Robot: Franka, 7 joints.
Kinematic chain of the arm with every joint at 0, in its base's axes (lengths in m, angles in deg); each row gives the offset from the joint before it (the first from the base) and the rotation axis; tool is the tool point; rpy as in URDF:
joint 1: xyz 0 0 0.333 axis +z
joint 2: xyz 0 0 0 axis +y
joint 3: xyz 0 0 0.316 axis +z
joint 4: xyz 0.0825 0 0 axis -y
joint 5: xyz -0.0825 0 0.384 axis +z
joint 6: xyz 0 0 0 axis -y
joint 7: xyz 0.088 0 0 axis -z
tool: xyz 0 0 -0.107 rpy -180 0 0
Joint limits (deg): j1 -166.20..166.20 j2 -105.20..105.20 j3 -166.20..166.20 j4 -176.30..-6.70 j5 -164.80..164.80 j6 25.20..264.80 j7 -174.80..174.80
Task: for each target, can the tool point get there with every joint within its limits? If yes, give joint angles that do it. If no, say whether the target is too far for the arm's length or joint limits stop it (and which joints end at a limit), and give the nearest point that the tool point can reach.
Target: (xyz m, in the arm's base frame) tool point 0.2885 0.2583 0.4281
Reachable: yes | joints -38.91 -67.71 92.23 -152.59 -100.76 72.37 80.86
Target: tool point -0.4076 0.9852 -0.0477
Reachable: no: too far | nearest point -0.3089 0.7466 0.0445 | short by 0.274 m
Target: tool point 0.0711 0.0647 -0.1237
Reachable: yes | joints -21.00 84.33 20.09 -135.04 117.44 179.31 9.33
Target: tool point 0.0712 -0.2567 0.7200
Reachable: yes | joints -35.25 -59.21 -12.20 -129.66 132.61 185.59 11.55
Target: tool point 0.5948 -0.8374 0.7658
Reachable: no: too far | nearest point 0.4578 -0.6445 0.6661 | short by 0.257 m
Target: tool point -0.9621 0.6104 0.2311
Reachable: no: too far | nearest point -0.7215 0.4578 0.2566 | short by 0.286 m
